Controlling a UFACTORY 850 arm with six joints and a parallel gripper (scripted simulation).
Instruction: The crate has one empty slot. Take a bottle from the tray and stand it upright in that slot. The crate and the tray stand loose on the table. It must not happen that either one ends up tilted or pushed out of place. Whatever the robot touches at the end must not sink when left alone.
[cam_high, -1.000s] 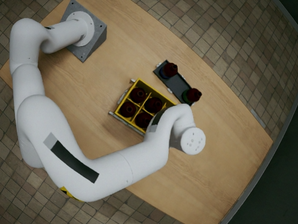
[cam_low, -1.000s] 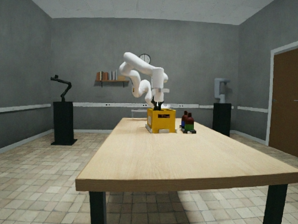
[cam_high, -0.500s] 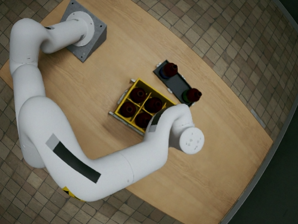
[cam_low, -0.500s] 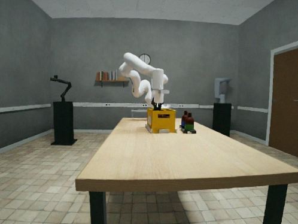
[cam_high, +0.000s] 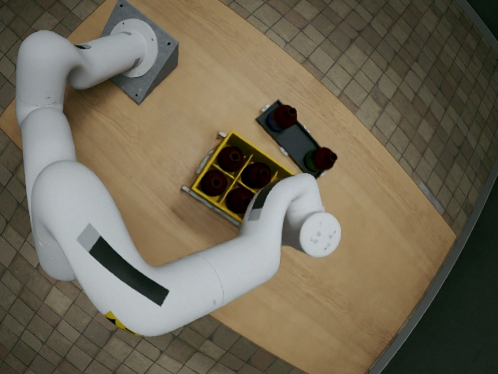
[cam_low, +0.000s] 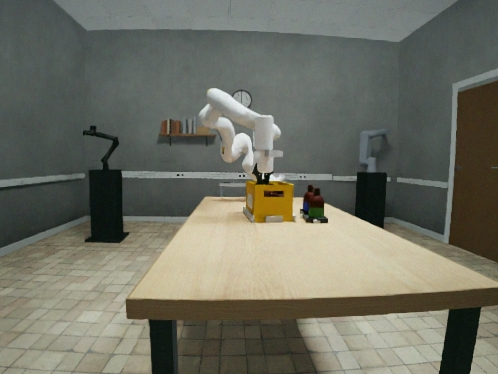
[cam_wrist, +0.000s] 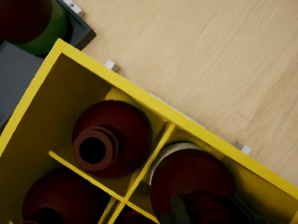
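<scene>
My gripper is now 7 cm above the bottle. From my hand the other things lie so: yellow crate: 9 cm below, 9 cm behind, 4 cm to the left; dark tray: 27 cm to the left, 17 cm below, 4 cm behind.
</scene>
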